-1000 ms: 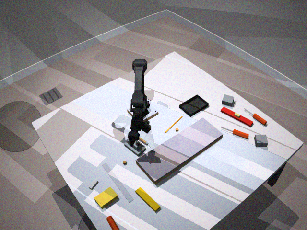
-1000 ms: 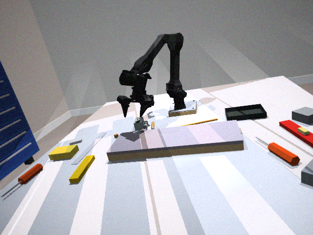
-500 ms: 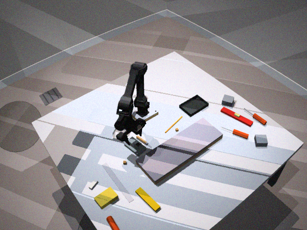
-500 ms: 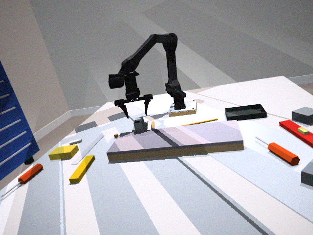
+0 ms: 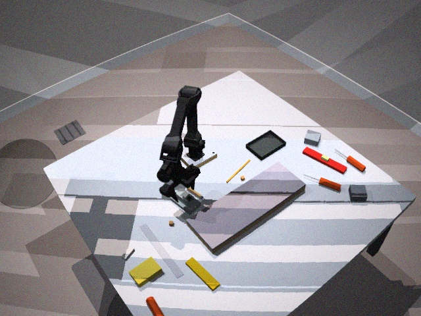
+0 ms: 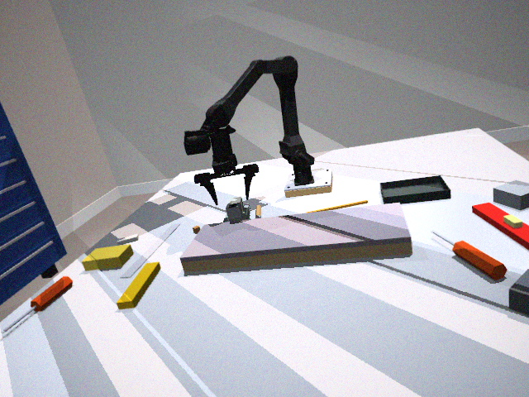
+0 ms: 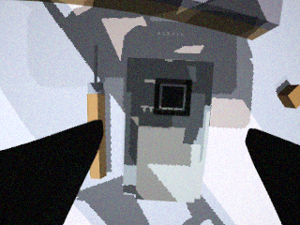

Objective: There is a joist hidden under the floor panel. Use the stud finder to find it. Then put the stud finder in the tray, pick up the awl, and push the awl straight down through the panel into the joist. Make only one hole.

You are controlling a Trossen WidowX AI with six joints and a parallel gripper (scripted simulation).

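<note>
Now: the stud finder 20 mm below my gripper tip and 10 mm ahead of it. Also, from my gripper tip: awl (70 mm to the left, 50 mm below, 10 mm ahead); pencil (300 mm to the left, 60 mm below, 30 mm ahead); yellow bar (300 mm ahead, 190 mm to the right, 50 mm below).
</note>
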